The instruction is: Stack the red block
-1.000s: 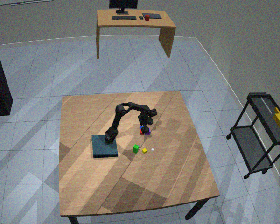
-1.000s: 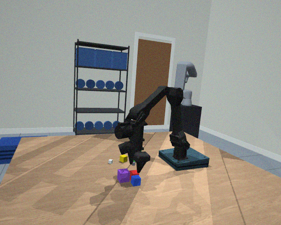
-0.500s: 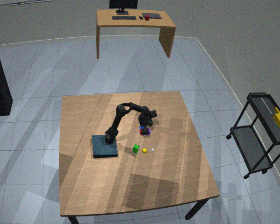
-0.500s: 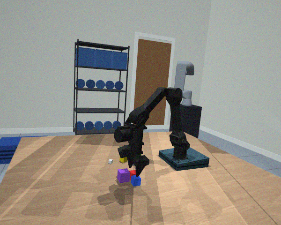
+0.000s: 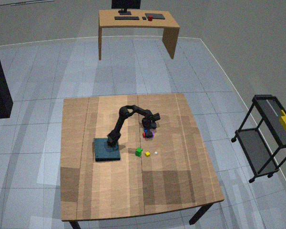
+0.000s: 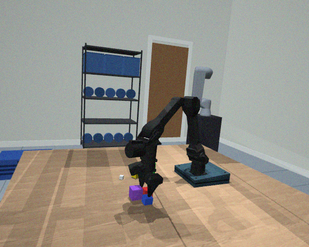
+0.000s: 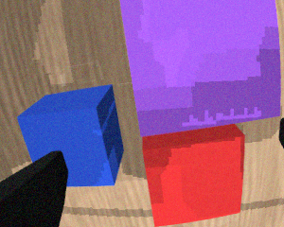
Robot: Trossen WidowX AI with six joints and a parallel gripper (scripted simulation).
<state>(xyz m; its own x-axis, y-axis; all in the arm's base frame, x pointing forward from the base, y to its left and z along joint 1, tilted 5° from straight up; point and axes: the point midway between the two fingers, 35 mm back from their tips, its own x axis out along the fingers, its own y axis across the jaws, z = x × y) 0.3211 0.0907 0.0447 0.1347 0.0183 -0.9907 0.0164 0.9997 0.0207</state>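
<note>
The red block is 1 cm behind my gripper tip, 1 cm to the right of it and 1 cm below it. Round my gripper tip: small grey block (7 cm behind, 15 cm to the right, 2 cm below); blue block (1 cm ahead, 4 cm to the left, 1 cm below); purple block (4 cm ahead, 1 cm to the right).
</note>
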